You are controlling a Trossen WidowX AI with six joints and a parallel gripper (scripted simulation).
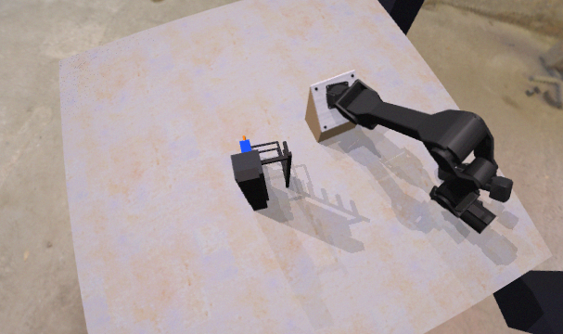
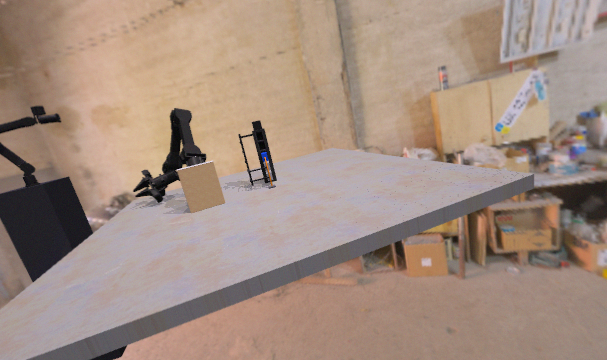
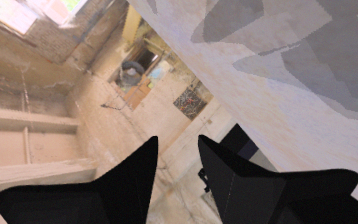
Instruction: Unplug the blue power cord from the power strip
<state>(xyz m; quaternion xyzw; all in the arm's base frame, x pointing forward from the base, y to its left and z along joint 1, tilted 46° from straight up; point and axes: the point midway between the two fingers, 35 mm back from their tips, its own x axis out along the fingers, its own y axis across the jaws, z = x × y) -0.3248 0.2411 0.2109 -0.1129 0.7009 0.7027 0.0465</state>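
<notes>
Right now my gripper tip is 630 mm short of the blue plug, 220 mm to the left of it and 60 mm below it.
</notes>
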